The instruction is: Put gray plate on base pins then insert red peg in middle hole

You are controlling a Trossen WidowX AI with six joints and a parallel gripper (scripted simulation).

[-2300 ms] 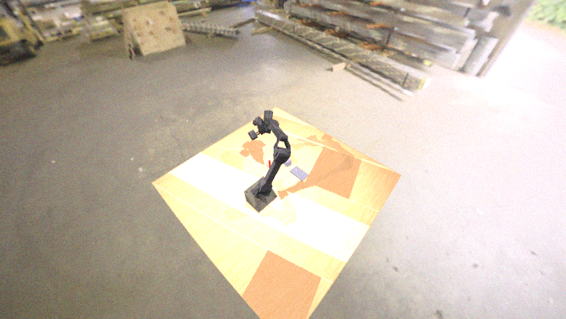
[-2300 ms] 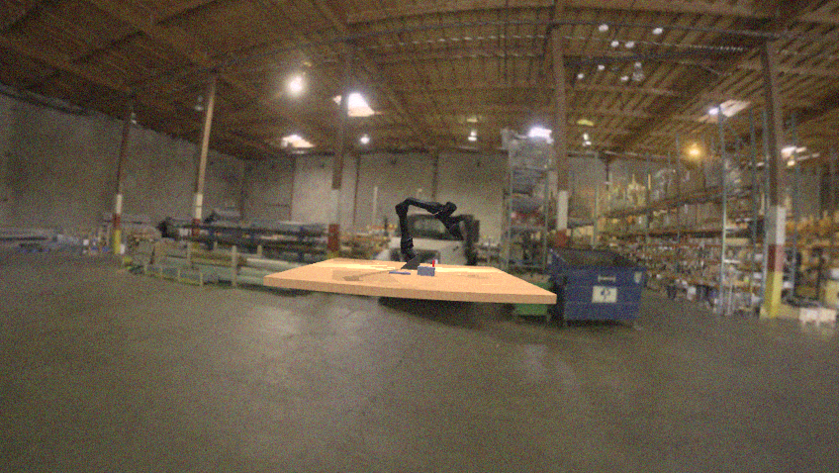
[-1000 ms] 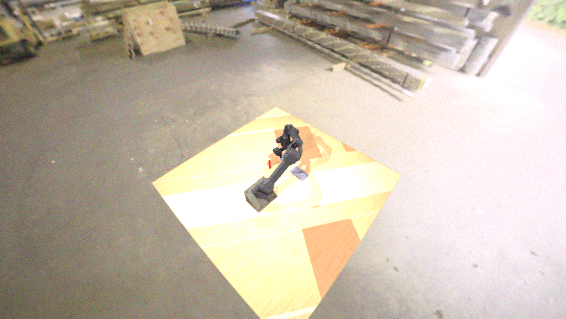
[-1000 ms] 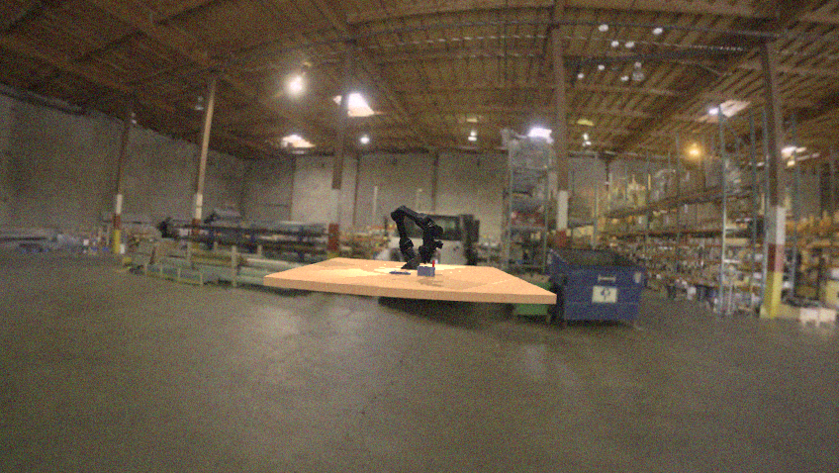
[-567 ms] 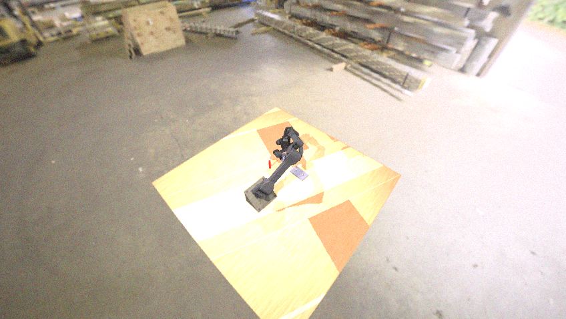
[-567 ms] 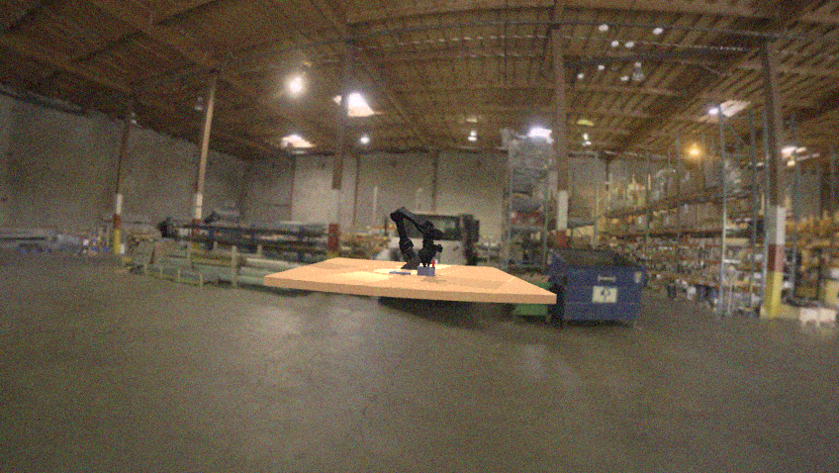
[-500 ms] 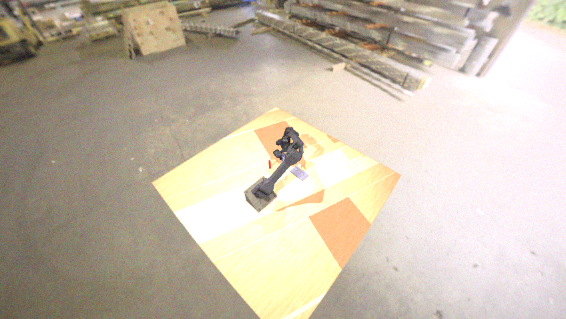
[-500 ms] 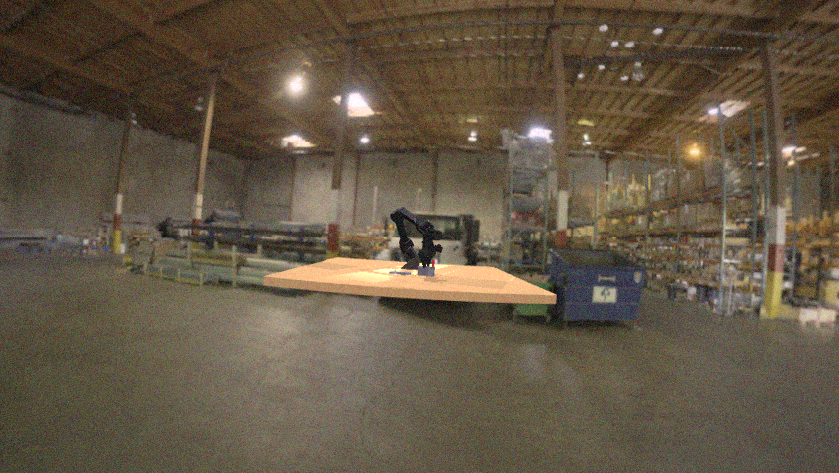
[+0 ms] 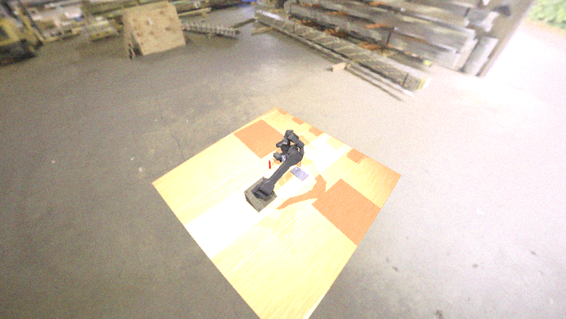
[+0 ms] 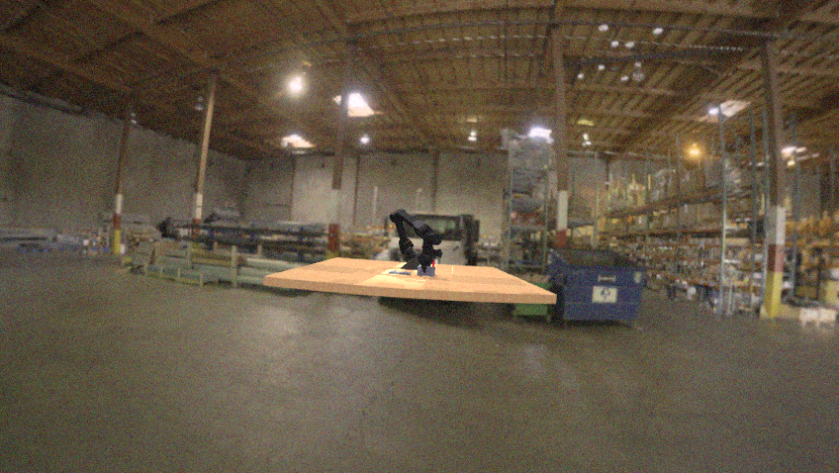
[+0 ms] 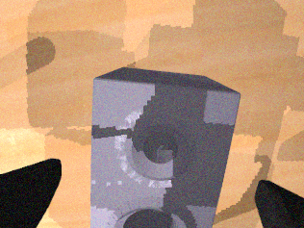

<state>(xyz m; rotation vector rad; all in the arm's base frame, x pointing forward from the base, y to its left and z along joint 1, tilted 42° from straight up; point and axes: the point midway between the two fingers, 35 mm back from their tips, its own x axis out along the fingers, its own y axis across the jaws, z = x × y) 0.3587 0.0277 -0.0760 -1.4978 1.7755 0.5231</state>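
Now: gripper tip 2 cm below the gray plate. Also, from my gripper tip: red peg (12 cm behind, 5 cm to the left, 2 cm above).
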